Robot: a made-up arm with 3 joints. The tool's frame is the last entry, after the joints. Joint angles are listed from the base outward. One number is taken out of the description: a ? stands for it. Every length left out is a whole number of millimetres.
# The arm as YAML. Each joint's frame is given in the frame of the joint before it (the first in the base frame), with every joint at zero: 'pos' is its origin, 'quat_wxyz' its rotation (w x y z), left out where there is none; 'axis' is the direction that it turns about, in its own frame. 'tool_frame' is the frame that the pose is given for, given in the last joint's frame.
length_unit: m
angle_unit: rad
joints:
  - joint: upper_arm
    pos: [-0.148, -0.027, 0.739]
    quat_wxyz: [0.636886, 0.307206, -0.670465, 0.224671]
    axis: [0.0, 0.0, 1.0]
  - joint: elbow
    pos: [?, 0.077, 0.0]
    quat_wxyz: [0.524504, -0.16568, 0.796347, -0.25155]
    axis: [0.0, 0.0, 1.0]
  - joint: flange
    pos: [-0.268, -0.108, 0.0]
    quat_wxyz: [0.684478, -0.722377, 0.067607, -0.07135]
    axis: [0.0, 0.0, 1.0]
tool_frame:
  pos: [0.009, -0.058, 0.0]
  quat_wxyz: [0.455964, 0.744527, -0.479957, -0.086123]
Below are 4 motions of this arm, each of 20 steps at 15 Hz.
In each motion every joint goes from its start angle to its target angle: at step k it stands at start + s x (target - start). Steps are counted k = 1, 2, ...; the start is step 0. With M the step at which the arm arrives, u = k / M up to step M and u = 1 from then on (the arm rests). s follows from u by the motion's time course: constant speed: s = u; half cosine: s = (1 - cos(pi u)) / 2; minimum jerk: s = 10 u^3 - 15 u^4 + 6 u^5.
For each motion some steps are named. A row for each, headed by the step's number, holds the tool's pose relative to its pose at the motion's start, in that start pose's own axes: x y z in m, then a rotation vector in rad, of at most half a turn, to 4 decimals.
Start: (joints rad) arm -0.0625 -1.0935 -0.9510
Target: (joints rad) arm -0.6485 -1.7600 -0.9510
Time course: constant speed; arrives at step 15
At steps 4, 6, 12, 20:
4: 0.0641 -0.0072 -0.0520 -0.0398 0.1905 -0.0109
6: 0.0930 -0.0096 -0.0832 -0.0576 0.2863 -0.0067
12: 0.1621 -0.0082 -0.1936 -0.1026 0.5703 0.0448
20: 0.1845 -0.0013 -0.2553 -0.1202 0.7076 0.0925

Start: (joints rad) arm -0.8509 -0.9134 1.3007
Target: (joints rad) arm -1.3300 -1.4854 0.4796
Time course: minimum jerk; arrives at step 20
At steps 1, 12, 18, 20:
1: 0.0000 0.0002 0.0001 -0.0001 -0.0006 -0.0001
12: 0.0213 0.1348 0.0779 -0.1842 -0.3272 -0.0905
18: 0.0527 0.1997 0.1051 -0.3502 -0.4421 -0.1168
20: 0.0537 0.2015 0.1057 -0.3554 -0.4448 -0.1171

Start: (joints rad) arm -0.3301 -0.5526 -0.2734
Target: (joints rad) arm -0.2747 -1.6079 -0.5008
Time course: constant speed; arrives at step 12
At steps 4, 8, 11, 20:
4: 0.0155 0.1070 -0.0248 -0.3518 -0.0260 -0.0967
8: 0.0442 0.1971 -0.0827 -0.7073 -0.0349 -0.1810
11: 0.0728 0.2461 -0.1435 -0.9749 -0.0275 -0.2383
20: 0.0833 0.2581 -0.1662 -1.0641 -0.0219 -0.2566

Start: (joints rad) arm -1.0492 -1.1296 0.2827
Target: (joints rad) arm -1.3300 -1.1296 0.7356
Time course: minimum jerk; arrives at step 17
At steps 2, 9, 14, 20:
2: 0.0018 -0.0006 0.0004 0.0027 0.0084 -0.0038
9: 0.0711 -0.0233 0.0100 0.1027 0.3448 -0.1569
14: 0.1197 -0.0403 0.0093 0.1648 0.5973 -0.2746
20: 0.1246 -0.0421 0.0089 0.1705 0.6233 -0.2869

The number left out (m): 0.221
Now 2 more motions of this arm.
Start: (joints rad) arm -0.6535 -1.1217 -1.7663
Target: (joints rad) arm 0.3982 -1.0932 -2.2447
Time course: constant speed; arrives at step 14
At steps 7, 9, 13, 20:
7: -0.0152 0.2199 0.1586 -0.4346 -0.3907 0.4504
9: -0.0382 0.2891 0.1849 -0.5541 -0.4957 0.5891
13: -0.1053 0.4243 0.2083 -0.7867 -0.6947 0.8801
20: -0.1259 0.4562 0.2080 -0.8435 -0.7418 0.9557

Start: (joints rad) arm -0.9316 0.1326 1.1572
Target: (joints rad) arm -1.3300 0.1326 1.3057
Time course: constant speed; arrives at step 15
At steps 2, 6, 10, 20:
2: 0.0036 -0.0088 0.0137 0.0485 0.0460 -0.0032
6: 0.0120 -0.0278 0.0393 0.1442 0.1396 -0.0081
10: 0.0220 -0.0486 0.0625 0.2380 0.2352 -0.0110
20: 0.0367 -0.0767 0.0878 0.3525 0.3573 -0.0116

